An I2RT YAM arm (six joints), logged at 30 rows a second.
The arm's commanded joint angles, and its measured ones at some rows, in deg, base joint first. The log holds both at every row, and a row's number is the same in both.
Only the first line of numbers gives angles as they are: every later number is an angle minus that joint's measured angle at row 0.
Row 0, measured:
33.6 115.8 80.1 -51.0 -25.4 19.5
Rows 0 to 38, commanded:
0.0 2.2 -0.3 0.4 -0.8 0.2
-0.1 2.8 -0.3 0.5 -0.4 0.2
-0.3 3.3 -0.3 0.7 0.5 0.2
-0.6 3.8 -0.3 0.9 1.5 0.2
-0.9 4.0 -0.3 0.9 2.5 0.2
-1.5 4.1 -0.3 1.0 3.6 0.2
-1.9 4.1 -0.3 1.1 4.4 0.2
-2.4 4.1 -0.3 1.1 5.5 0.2
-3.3 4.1 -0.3 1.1 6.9 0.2
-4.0 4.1 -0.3 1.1 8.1 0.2
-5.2 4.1 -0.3 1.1 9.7 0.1
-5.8 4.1 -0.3 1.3 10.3 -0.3
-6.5 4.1 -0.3 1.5 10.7 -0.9
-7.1 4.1 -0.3 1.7 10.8 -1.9
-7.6 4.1 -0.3 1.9 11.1 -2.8
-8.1 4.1 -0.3 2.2 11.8 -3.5
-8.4 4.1 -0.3 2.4 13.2 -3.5
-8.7 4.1 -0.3 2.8 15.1 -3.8
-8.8 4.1 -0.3 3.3 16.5 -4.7
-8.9 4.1 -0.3 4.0 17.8 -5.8
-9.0 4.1 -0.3 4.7 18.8 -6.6
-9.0 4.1 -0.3 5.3 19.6 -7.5
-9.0 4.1 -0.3 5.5 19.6 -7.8
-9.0 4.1 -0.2 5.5 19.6 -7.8
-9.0 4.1 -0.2 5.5 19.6 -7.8
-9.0 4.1 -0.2 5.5 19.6 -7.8
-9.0 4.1 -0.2 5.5 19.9 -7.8
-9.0 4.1 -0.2 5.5 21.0 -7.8
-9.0 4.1 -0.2 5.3 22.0 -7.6
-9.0 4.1 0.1 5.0 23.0 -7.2
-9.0 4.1 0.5 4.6 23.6 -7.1
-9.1 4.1 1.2 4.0 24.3 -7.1
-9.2 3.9 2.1 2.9 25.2 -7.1
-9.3 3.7 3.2 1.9 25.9 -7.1
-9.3 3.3 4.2 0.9 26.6 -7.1
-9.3 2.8 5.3 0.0 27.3 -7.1
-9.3 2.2 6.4 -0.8 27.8 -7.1
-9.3 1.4 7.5 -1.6 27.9 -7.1
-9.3 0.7 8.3 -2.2 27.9 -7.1
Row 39, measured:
-8.8 3.1 4.2 -1.6 23.9 -6.7
